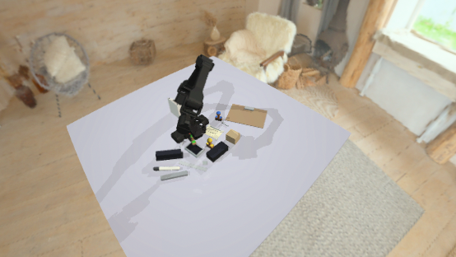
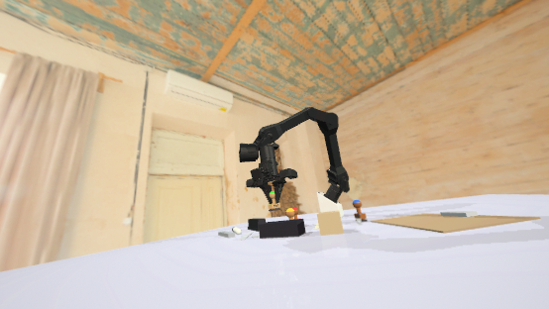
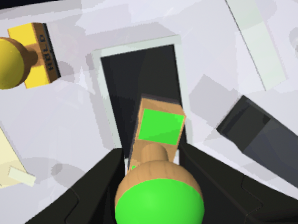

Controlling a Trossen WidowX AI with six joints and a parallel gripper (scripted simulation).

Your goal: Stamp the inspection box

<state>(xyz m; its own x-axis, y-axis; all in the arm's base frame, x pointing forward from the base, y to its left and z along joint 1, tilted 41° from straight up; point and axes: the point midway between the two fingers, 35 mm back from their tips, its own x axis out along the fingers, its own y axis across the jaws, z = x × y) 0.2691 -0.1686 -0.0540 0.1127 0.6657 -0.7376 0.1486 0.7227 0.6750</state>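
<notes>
The dark ink pad is 80 mm below my gripper tip. Round my gripper tip: red-knobbed stamp 90 mm behind, 40 mm to the left, 70 mm below; then yellow-knobbed stamp 50 mm ahead, 70 mm to the left, 70 mm below; then green-knobbed pass stamp right at my gripper tip.
</notes>
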